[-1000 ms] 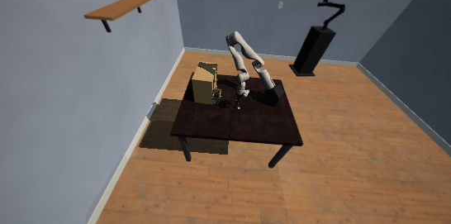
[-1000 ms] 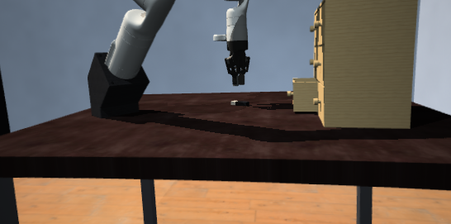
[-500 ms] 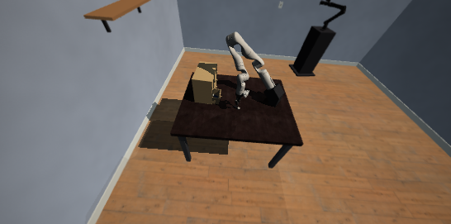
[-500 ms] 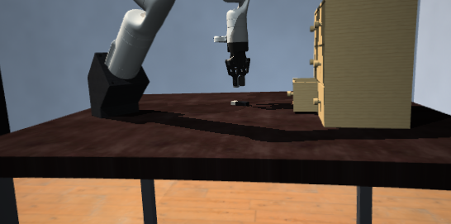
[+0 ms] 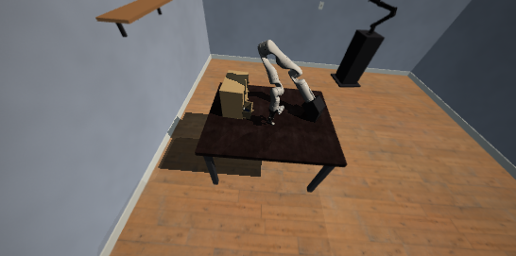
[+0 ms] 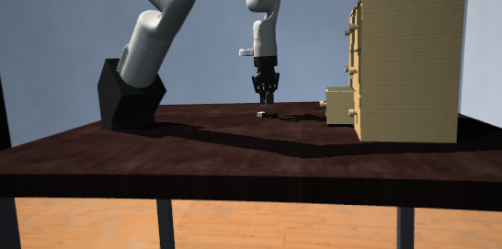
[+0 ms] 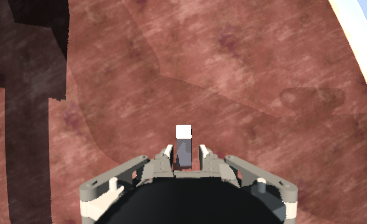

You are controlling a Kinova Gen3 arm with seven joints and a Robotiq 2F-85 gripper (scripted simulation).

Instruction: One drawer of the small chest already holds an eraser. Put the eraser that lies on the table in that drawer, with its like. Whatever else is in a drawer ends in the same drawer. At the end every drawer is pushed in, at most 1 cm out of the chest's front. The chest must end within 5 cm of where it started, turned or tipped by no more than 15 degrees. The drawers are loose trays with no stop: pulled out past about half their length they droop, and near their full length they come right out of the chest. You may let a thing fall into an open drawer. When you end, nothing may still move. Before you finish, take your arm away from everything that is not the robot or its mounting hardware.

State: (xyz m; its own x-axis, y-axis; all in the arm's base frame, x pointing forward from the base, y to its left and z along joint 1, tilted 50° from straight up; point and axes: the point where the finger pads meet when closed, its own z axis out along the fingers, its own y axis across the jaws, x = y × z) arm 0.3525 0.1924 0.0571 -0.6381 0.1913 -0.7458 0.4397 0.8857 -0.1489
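Now: the white eraser 1 cm behind my hand and 5 cm below it. Round my hand: blue eraser: 22 cm ahead, 17 cm to the right, 4 cm below.
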